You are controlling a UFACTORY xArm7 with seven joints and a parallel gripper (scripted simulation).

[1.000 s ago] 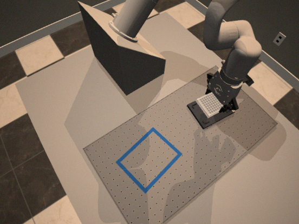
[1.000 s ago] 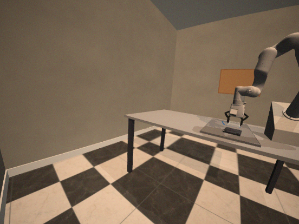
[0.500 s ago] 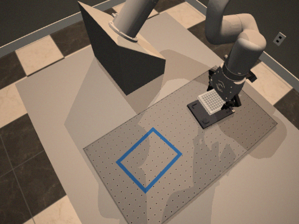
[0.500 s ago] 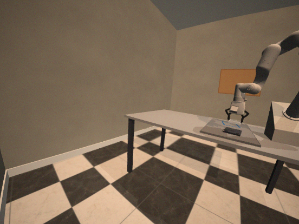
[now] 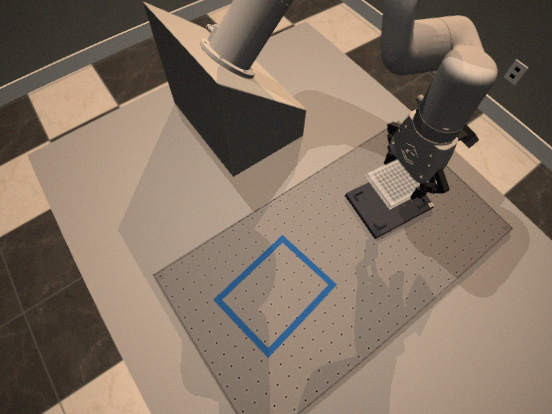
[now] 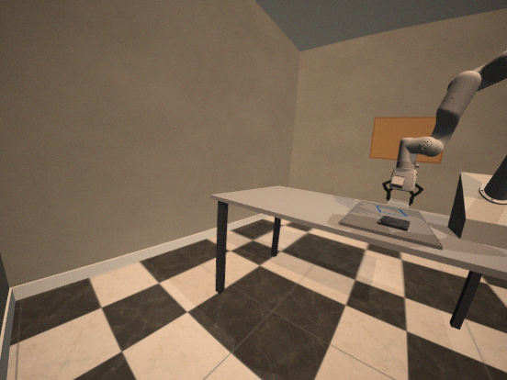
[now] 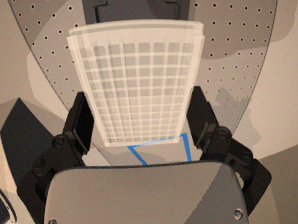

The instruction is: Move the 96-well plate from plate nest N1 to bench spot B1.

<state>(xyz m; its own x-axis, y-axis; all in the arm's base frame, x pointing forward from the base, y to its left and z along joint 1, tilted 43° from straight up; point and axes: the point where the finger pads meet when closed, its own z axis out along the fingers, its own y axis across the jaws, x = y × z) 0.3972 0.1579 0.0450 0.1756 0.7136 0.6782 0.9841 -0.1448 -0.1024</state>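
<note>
Right now my hand is 100 mm above the plate nest. Round my hand: white 96-well plate: 10 mm below.
</note>
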